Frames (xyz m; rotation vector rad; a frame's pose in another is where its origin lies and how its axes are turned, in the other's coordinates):
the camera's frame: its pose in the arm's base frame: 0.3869 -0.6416 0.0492 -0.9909 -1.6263 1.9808
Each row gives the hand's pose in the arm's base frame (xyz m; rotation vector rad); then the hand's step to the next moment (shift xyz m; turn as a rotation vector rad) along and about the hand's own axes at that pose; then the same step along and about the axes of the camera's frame.
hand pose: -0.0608 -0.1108 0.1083 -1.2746 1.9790 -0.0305
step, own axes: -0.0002 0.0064 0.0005 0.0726 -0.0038 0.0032
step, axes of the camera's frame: 0.0063 0.0012 0.0007 -0.0211 0.0544 0.0435
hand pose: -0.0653 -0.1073 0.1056 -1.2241 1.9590 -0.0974
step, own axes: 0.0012 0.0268 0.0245 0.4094 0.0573 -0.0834
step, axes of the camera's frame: 0.0249 0.0223 -0.0143 -0.0393 0.2568 0.3322
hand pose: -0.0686 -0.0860 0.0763 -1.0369 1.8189 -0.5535
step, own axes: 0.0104 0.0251 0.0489 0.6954 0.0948 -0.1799
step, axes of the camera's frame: -0.0028 0.0463 -0.0313 -0.0524 0.4142 0.5922
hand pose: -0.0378 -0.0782 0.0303 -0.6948 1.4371 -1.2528
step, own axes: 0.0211 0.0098 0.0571 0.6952 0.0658 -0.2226
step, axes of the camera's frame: -0.0548 0.0250 -0.0133 -0.0235 0.3848 0.6234
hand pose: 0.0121 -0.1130 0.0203 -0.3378 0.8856 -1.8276
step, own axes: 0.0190 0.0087 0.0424 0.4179 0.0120 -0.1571
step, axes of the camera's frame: -0.0458 -0.0070 0.0095 0.0172 0.2199 0.3884
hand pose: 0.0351 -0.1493 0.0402 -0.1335 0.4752 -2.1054
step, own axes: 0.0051 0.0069 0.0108 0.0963 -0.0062 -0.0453
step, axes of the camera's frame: -0.0129 -0.0031 0.0037 0.0165 0.0524 0.0914
